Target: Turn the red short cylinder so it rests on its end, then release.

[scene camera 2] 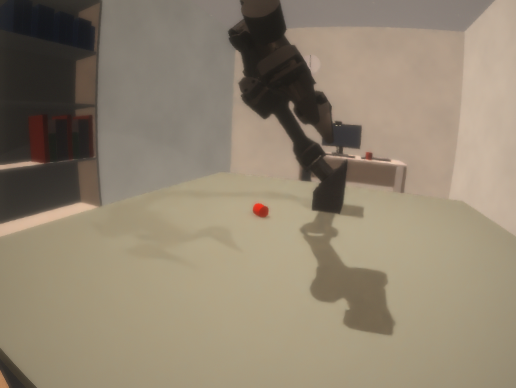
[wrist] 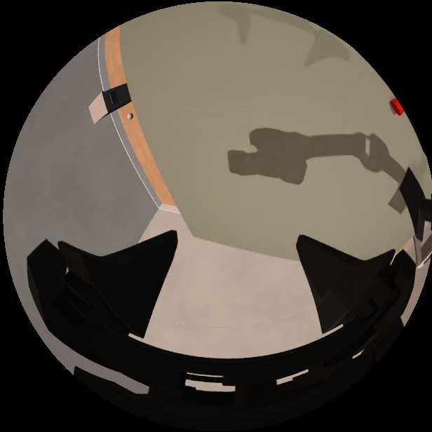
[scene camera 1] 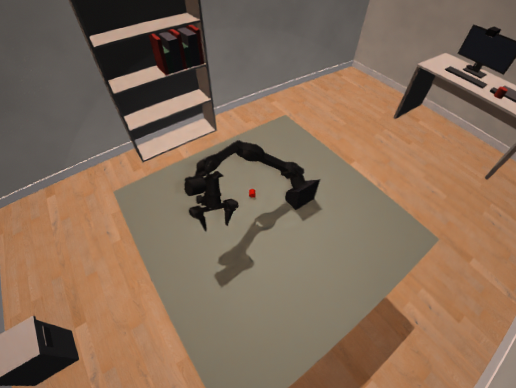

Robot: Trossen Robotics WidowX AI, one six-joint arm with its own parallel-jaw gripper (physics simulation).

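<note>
The red short cylinder (scene camera 1: 252,193) (scene camera 2: 260,210) (wrist: 397,106) lies on its side on the grey-green mat (scene camera 1: 300,300) (scene camera 2: 200,320) (wrist: 200,75). In the wrist view it shows at the far upper right edge, partly cut off. My gripper (scene camera 1: 217,227) (wrist: 240,239) is wide open and empty. It hangs high above the mat, to the left of the cylinder in scene camera 1. In scene camera 2 one finger shows at the arm's lower right; the gap between the fingers is hidden.
The arm's base (scene camera 1: 302,194) (scene camera 2: 330,192) stands on the mat to the right of the cylinder. A bookshelf (scene camera 1: 212,100) with binders stands behind the mat. A desk (scene camera 1: 435,62) with a monitor stands at the far right. A dark cabinet (scene camera 1: 57,345) stands at the lower left.
</note>
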